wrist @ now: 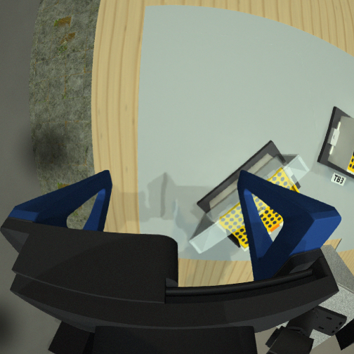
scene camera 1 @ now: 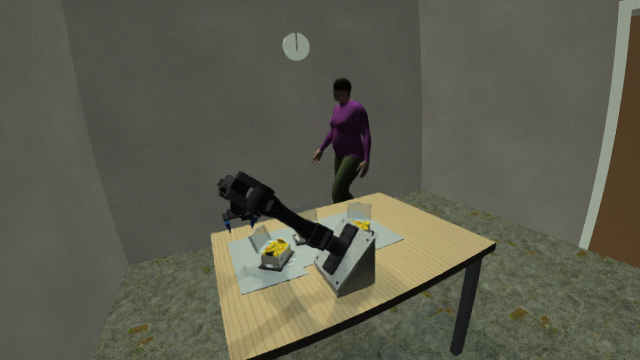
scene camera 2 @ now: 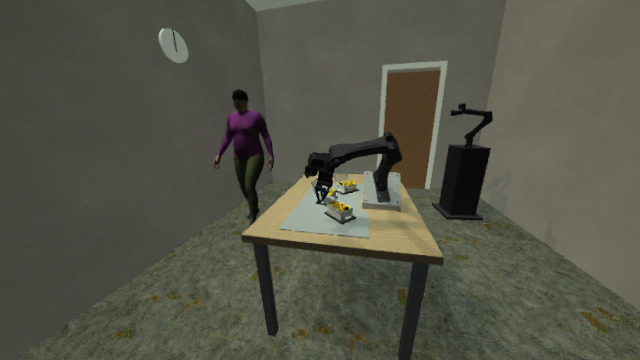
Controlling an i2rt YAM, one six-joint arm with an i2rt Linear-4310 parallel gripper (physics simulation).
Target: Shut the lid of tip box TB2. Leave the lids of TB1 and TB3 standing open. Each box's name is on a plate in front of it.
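Pixels of known places: gripper, fingertip midpoint: [scene camera 1: 241, 230] [scene camera 2: 320, 199]; arm's base, link origin: [scene camera 1: 341, 248] [scene camera 2: 381, 187].
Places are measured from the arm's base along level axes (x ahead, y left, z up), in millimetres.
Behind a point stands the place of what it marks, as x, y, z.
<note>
My gripper [scene camera 1: 241, 229] {342, 290, 30} [scene camera 2: 322, 201] {342, 290, 30} [wrist: 174, 177] is open and empty, above the mat's end. In the wrist view its right finger overlaps a box of yellow tip racks [wrist: 272, 220] with its clear lid [wrist: 199, 242] standing open. This looks like the near-left box [scene camera 1: 275, 256] {191, 199, -57} [scene camera 2: 340, 214] {246, 242, -73} of the scene views; its lid [scene camera 1: 259, 239] {304, 225, -19} leans up there, and its nameplate [scene camera 1: 291, 261] {202, 129, -115} is unreadable. Box TB3 [wrist: 344, 145] shows partly, with its plate [wrist: 338, 179], at the wrist view's right edge. The far box [scene camera 1: 361, 225] [scene camera 2: 346, 187] {213, -177, -70} has its lid [scene camera 1: 359, 211] {259, -291, -16} upright. Which box is TB2 cannot be read.
The boxes stand on a grey mat [scene camera 1: 237, 250] {446, 311, -117} [scene camera 2: 310, 220] {409, 241, -117} [wrist: 200, 90] on the wooden table [scene camera 1: 425, 255] {-117, -355, -120} [scene camera 2: 400, 240] {-29, 383, -120} [wrist: 115, 100]. The arm's metal base [scene camera 1: 357, 272] {-113, 10, -38} [scene camera 2: 382, 204] {0, 78, -83} stands beside the mat. A person [scene camera 1: 350, 127] [scene camera 2: 246, 135] is behind the table.
</note>
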